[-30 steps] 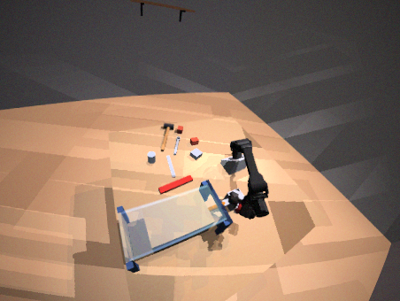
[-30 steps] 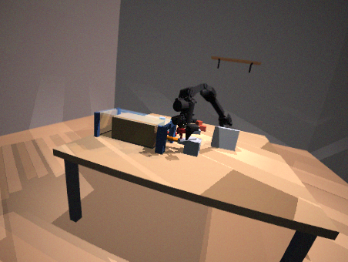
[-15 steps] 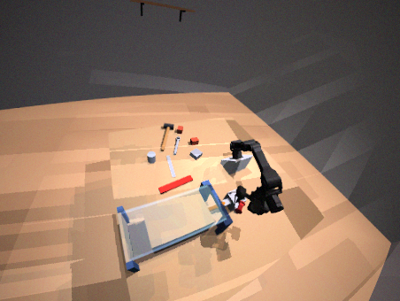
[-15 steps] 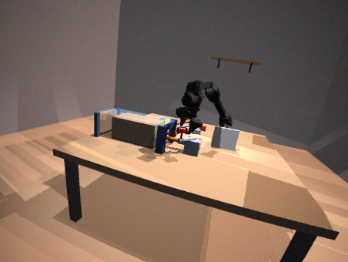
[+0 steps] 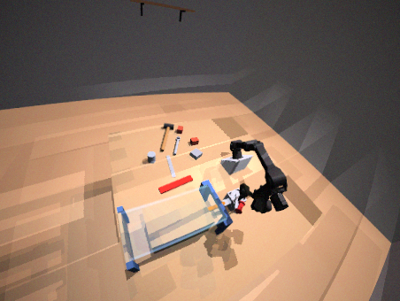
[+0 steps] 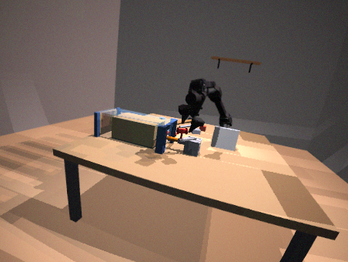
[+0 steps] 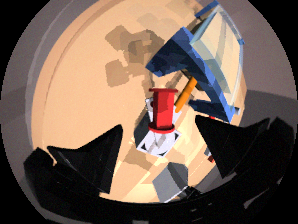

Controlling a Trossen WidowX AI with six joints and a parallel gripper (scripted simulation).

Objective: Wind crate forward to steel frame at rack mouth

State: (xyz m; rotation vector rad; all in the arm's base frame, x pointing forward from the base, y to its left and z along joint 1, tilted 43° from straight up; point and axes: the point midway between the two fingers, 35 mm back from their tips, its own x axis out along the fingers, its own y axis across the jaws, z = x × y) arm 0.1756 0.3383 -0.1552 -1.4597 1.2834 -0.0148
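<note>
Now: the red grip 4 cm below my gripper tip and 2 cm ahead of it. From my gripper tip the other things lie so: blue frame (12 cm ahead, 7 cm to the right, 7 cm below); grey winch (14 cm below, 10 cm to the right, 5 cm behind); winch handle (7 cm below, 3 cm to the right).
</note>
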